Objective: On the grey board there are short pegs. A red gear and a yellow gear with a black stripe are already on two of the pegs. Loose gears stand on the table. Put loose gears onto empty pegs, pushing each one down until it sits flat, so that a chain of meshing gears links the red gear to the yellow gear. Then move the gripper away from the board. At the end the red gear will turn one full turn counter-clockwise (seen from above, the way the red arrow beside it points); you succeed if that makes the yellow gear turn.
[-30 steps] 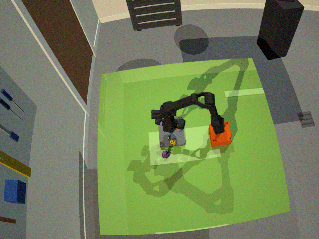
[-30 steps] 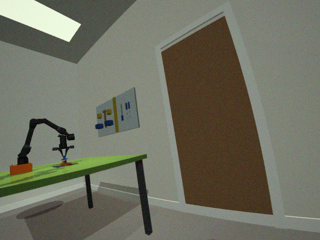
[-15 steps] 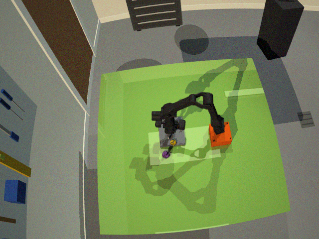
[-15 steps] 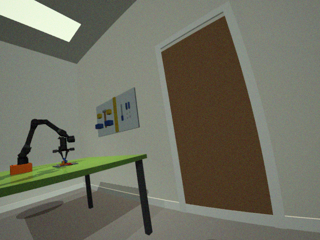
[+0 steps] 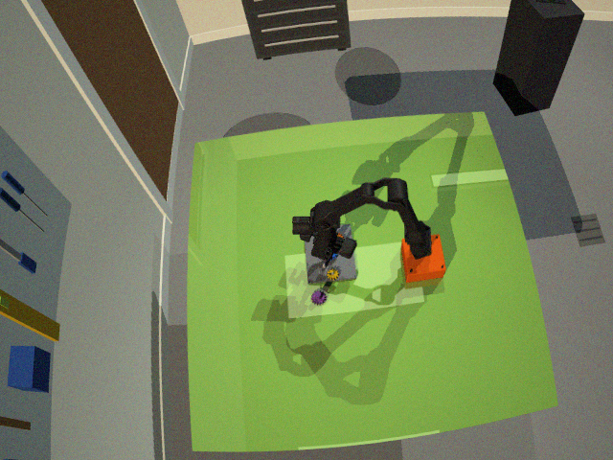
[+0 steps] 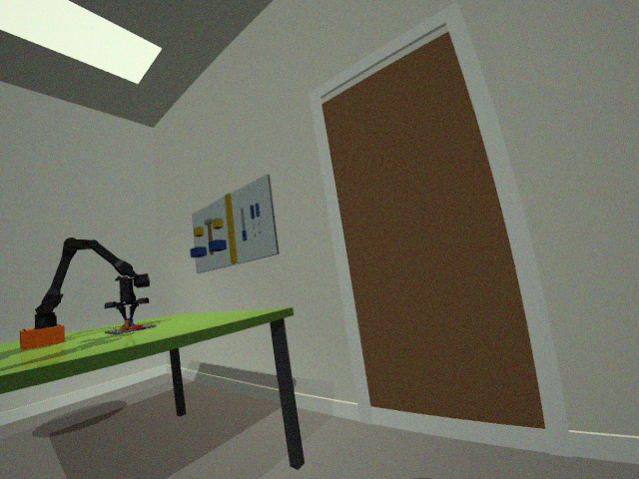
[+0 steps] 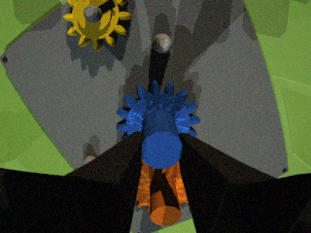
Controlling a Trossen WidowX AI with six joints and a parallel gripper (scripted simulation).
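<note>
My gripper tip is now 1 cm above the blue gear. From my gripper tip the other things lie so: orange gear 5 cm to the right, 3 cm behind, 2 cm below; then yellow gear 8 cm to the left, 3 cm below, 1 cm ahead; then board 4 cm below, 1 cm to the right.
</note>
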